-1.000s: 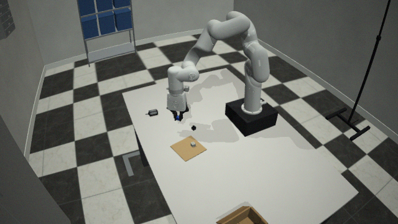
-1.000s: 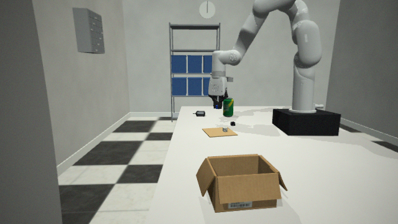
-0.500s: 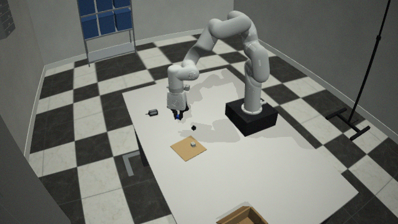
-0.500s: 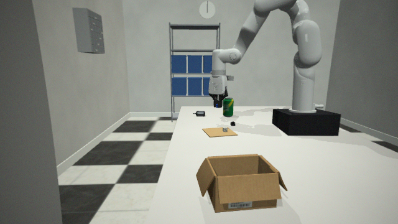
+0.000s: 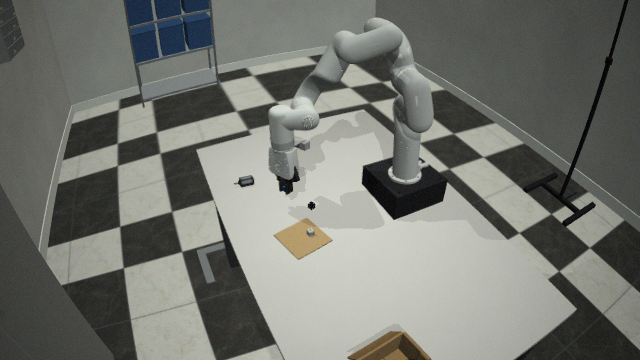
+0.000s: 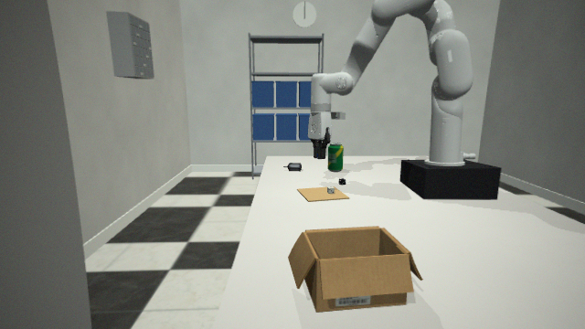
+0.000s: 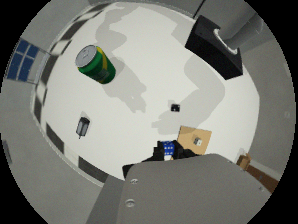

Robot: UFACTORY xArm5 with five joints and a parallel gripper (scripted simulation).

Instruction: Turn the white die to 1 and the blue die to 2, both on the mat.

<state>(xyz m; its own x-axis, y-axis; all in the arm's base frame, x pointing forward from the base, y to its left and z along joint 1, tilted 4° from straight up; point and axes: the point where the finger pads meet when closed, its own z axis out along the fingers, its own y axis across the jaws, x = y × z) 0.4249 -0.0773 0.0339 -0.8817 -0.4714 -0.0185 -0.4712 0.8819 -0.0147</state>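
Right now my hand is 11 cm above the black die, 9 cm past it and 1 cm to the right of it. From my hand the other things lie so: blue die 1 cm below; tan mat 14 cm to the left, 12 cm below; white die 14 cm to the left, 10 cm below, 3 cm behind.
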